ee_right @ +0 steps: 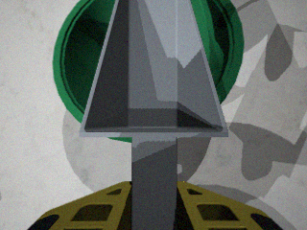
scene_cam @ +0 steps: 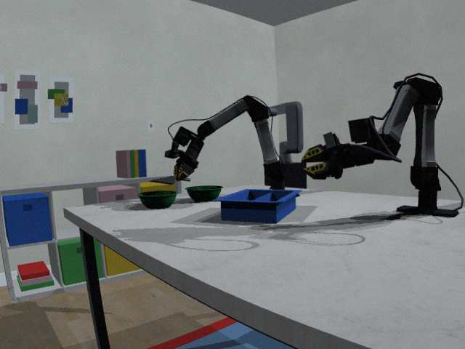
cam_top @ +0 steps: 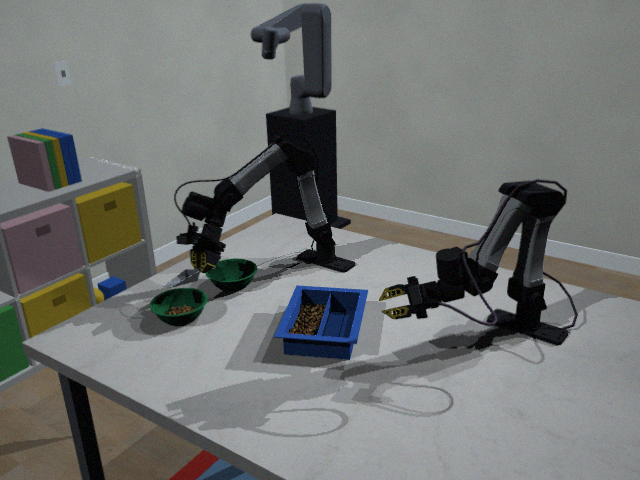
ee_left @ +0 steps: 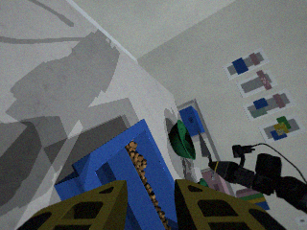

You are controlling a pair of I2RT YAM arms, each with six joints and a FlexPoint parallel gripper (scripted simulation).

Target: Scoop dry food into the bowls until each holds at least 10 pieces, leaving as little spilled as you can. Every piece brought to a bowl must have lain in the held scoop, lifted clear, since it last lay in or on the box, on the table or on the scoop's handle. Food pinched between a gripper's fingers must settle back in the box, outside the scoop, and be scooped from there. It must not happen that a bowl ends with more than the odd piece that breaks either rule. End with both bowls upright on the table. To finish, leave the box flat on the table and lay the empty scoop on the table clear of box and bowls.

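Right now my right hand is 40 mm short of the grey scoop. The rest, counted from my right hand: blue box (70 mm behind, 410 mm to the left, 60 mm below).
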